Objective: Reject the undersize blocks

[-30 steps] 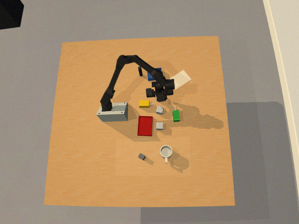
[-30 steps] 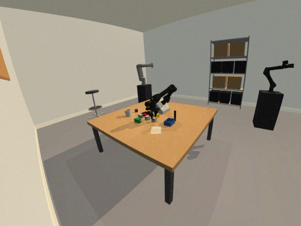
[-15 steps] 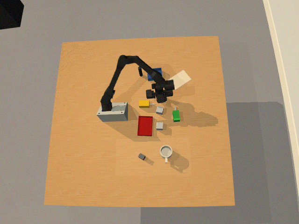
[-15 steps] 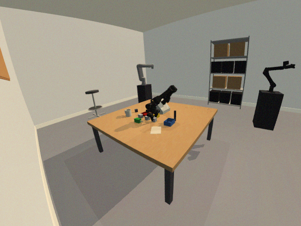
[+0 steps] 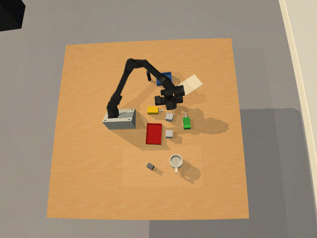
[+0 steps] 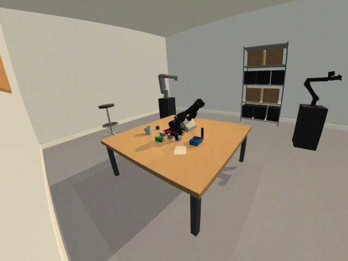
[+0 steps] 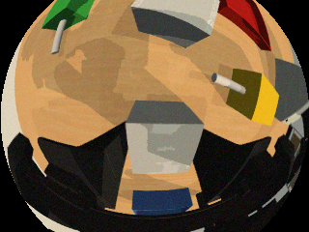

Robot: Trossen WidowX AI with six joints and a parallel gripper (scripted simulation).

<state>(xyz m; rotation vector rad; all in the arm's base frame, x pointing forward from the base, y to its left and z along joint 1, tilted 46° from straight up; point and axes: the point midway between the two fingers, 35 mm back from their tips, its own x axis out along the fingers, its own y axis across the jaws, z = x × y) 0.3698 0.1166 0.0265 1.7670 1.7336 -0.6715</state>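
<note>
My gripper tip is 210 mm to the left of the red reject tray and 110 mm past it. The rest, counted from my gripper tip: yellow gauge: 90 mm behind, 50 mm to the right, 10 mm above; then green GO gauge: 120 mm to the right, 110 mm ahead, 10 mm above; then blue bin: 190 mm to the left, 20 mm behind.
</note>
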